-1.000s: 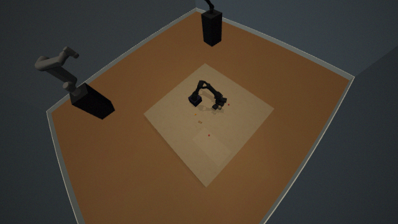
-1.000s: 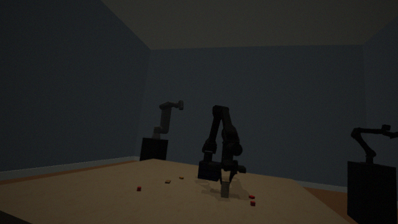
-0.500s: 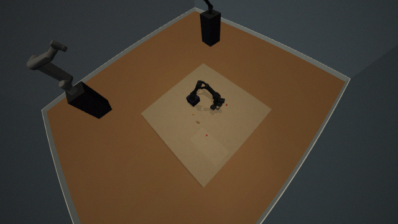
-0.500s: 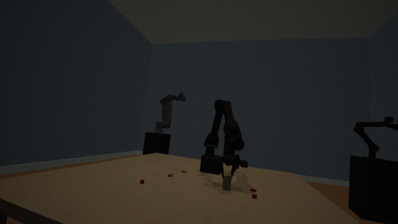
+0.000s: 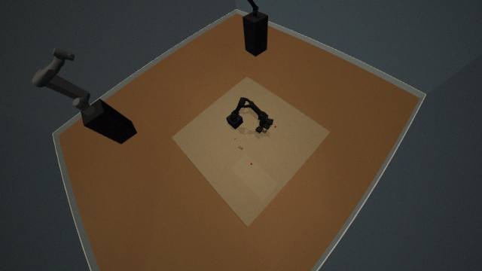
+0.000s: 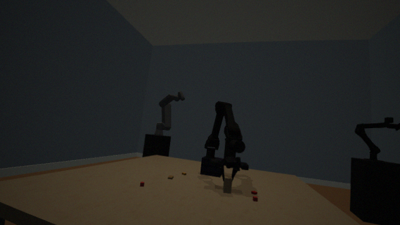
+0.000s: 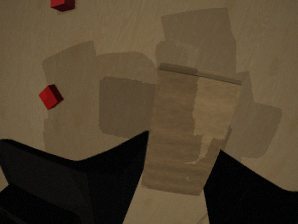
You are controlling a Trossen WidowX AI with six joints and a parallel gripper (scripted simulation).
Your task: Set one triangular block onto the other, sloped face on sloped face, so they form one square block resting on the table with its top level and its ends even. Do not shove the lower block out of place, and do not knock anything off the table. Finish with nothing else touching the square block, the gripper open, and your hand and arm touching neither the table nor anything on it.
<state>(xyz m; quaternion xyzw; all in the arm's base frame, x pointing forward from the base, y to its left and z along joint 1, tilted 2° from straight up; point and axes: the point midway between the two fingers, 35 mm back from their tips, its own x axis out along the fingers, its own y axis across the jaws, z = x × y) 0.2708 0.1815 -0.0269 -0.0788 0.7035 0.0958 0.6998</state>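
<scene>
Right now the triangular block is 1 cm above my gripper tip. From my gripper tip the other things lie so: tan piece (32 cm to the right, 4 cm below).
</scene>
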